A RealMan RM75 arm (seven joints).
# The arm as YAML. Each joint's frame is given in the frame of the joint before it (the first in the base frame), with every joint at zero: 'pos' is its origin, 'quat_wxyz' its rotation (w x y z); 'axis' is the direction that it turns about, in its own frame. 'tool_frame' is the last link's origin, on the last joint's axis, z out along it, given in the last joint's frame.
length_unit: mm
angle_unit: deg
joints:
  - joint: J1
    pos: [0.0, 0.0, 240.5]
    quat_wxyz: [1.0, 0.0, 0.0, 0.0]
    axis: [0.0, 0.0, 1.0]
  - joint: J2
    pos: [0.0, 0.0, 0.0]
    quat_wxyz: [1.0, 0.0, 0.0, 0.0]
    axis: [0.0, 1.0, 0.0]
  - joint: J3
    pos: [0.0, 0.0, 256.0]
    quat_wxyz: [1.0, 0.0, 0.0, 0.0]
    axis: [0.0, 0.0, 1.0]
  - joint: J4
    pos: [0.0, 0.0, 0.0]
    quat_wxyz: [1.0, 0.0, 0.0, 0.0]
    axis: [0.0, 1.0, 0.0]
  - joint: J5
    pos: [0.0, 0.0, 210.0]
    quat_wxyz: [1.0, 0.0, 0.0, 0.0]
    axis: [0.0, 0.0, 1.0]
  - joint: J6
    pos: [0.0, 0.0, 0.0]
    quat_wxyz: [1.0, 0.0, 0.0, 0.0]
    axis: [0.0, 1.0, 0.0]
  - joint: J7
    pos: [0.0, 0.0, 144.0]
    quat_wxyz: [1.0, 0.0, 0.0, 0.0]
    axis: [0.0, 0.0, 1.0]
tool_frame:
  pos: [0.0, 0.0, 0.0]
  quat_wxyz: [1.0, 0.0, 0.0, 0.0]
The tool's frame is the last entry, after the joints.
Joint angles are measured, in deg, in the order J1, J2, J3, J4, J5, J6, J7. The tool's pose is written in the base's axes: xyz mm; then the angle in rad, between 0 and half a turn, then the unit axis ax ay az. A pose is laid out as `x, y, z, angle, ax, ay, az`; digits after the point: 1 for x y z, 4 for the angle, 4 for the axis.
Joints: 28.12 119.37 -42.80 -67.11 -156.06 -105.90 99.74
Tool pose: 301.1, 290.8, 60.9, 3.0324, -0.9468, 0.2905, -0.1382
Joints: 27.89 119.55 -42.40 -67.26 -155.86 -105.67 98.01
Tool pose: 301.9, 290.2, 60.8, 3.0290, -0.9508, 0.2787, -0.1350
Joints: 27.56 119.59 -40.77 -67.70 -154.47 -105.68 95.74
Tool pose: 301.9, 290.2, 63.9, 3.0103, -0.9568, 0.2656, -0.1180
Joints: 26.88 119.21 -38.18 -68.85 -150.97 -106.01 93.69
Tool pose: 300.3, 291.2, 73.3, 2.9646, -0.9638, 0.2528, -0.0846
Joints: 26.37 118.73 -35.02 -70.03 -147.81 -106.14 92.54
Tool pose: 299.9, 292.7, 85.6, 2.9034, -0.9673, 0.2481, -0.0534
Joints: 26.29 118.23 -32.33 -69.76 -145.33 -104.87 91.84
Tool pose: 301.7, 296.9, 94.4, 2.8416, -0.9682, 0.2486, -0.0277
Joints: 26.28 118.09 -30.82 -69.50 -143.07 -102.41 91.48
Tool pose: 302.4, 303.6, 99.9, 2.7760, -0.9690, 0.2470, -0.0086
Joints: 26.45 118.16 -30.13 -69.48 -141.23 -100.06 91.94
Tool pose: 301.0, 310.8, 103.4, 2.7221, -0.9688, 0.2479, 0.0062
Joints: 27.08 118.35 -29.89 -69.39 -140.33 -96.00 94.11
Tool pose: 299.9, 322.8, 106.9, 2.6506, -0.9650, 0.2620, 0.0146
